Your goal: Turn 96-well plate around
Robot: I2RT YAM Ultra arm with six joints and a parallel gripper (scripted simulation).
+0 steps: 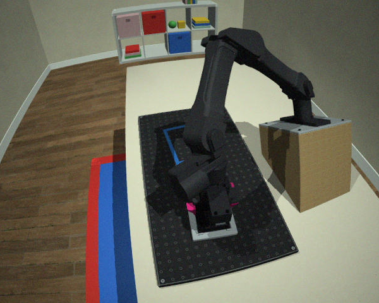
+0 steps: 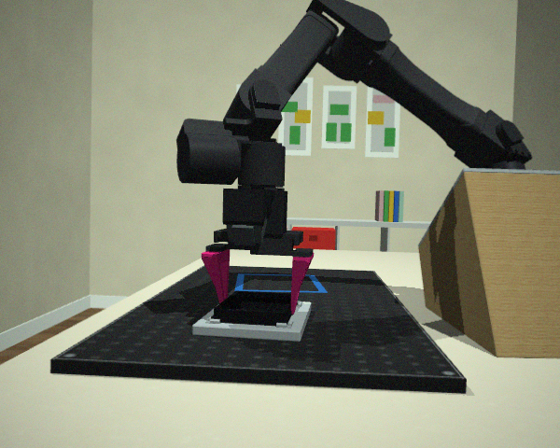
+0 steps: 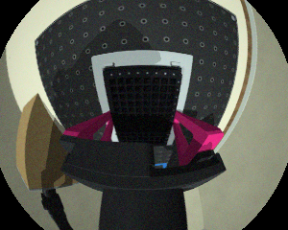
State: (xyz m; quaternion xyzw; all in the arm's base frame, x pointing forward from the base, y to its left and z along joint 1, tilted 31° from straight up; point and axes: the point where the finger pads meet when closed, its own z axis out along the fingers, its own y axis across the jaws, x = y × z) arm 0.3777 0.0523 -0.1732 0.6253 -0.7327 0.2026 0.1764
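Now: the black 96-well plate right at my hand. Also, from my hand: grey plate nest N1: 20 mm below.
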